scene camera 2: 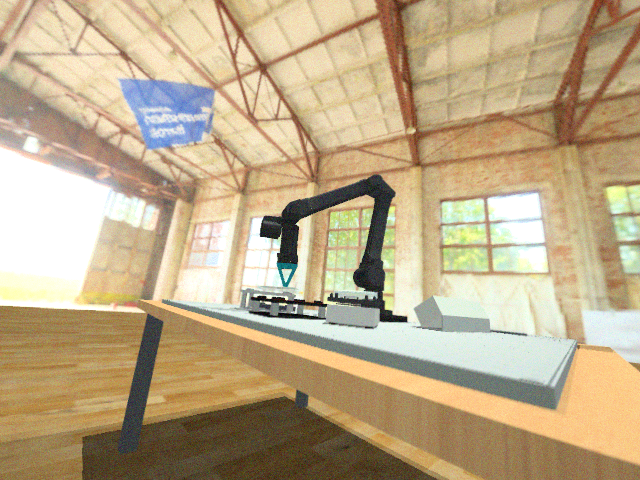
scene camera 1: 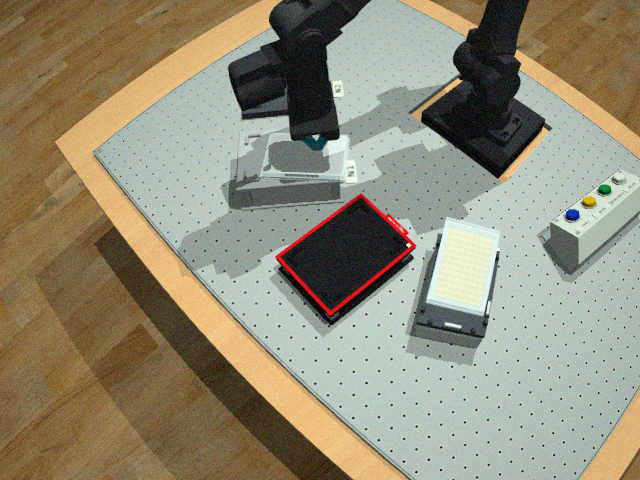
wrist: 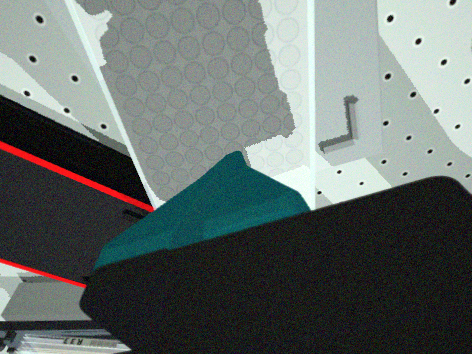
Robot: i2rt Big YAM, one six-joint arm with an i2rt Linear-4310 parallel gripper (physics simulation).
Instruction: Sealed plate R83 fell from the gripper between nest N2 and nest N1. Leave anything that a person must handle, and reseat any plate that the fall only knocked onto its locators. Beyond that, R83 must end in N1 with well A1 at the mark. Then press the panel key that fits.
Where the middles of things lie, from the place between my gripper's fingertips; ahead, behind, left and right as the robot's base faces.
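Scene:
The black plate with red rim (scene camera 1: 349,252) is 60 mm below my hand, 130 mm to the left of it and 80 mm ahead of it. As for the plate shaker (scene camera 1: 434,322), it is 50 mm below my hand, 30 mm ahead of it and 300 mm to the left of it. Going by their middles, the black plate with red rim is the nearest to my hand of the things named here.

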